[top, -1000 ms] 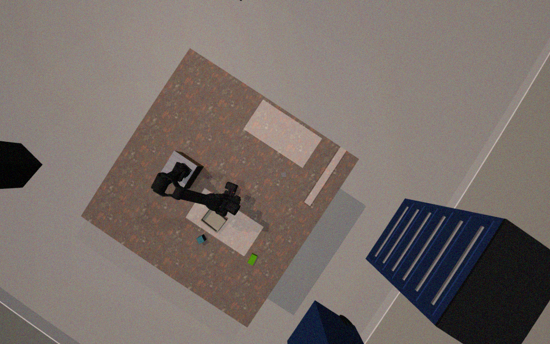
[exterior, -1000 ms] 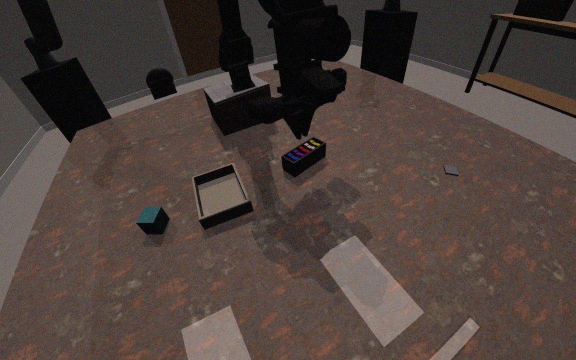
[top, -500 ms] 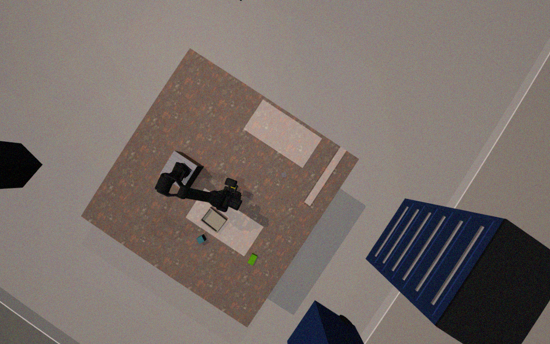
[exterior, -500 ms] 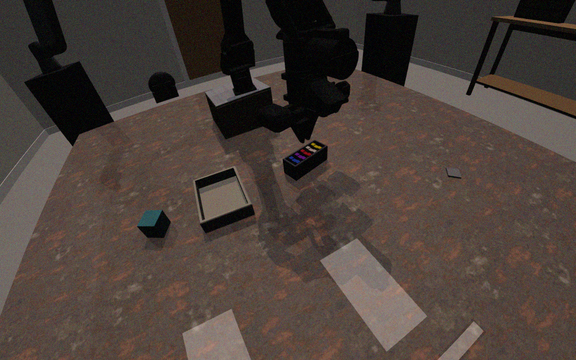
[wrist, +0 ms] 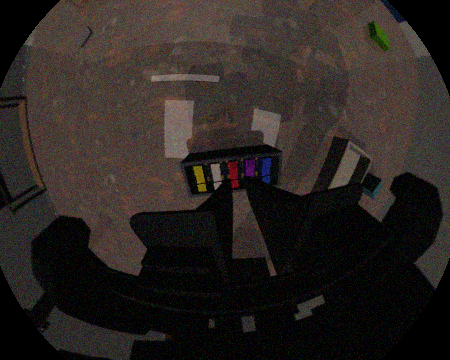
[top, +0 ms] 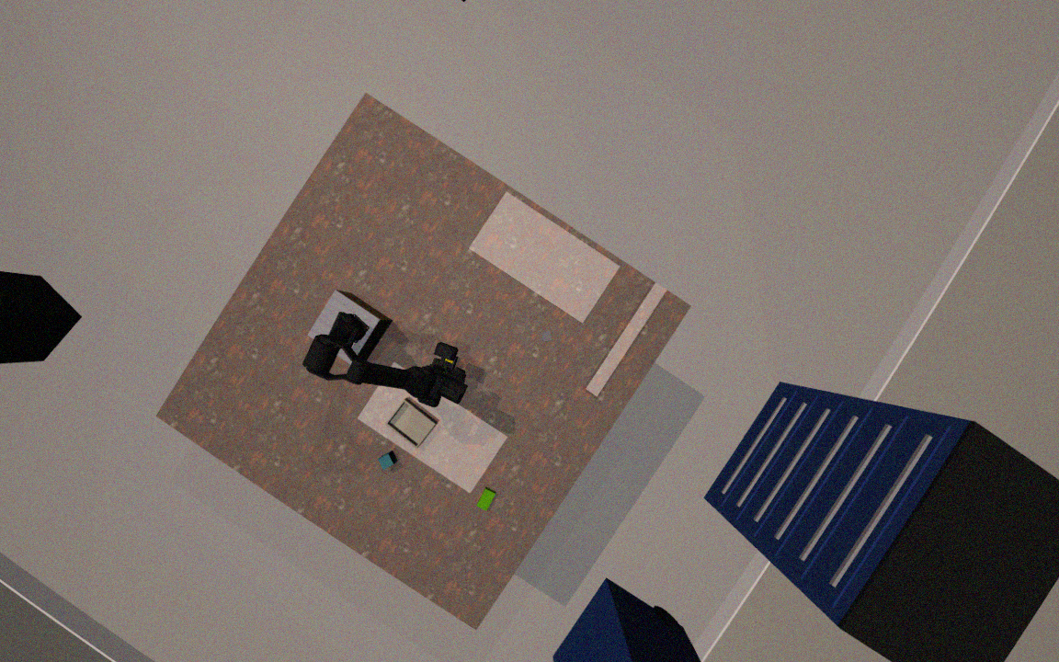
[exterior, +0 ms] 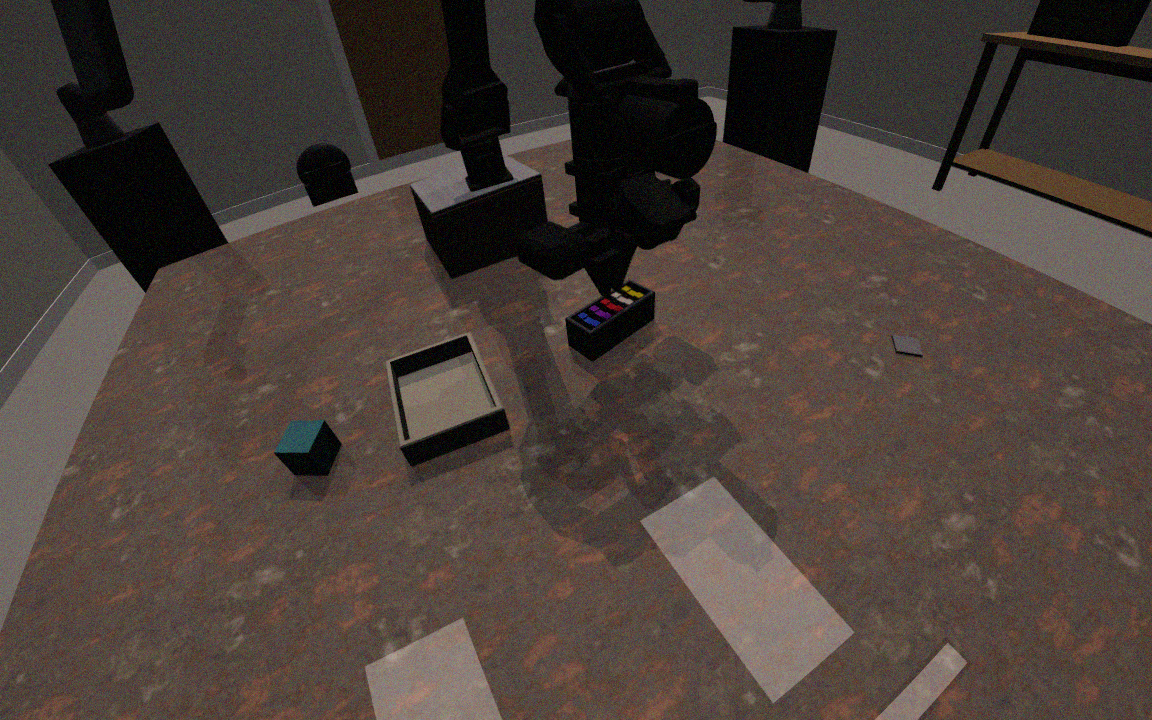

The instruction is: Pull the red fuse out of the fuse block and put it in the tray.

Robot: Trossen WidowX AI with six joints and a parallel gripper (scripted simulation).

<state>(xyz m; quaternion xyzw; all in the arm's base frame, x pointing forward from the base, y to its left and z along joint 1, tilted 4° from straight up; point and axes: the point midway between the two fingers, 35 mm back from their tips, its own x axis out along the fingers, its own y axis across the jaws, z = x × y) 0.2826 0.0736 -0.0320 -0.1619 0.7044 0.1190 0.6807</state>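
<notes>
My gripper tip is 3 cm above the red fuse. The rest, counted from my gripper tip: tray: 3 cm ahead, 20 cm to the right, 5 cm below; then teal cube: 6 cm ahead, 35 cm to the right, 4 cm below; then grey tile: 16 cm ahead, 30 cm to the left, 6 cm below.
</notes>
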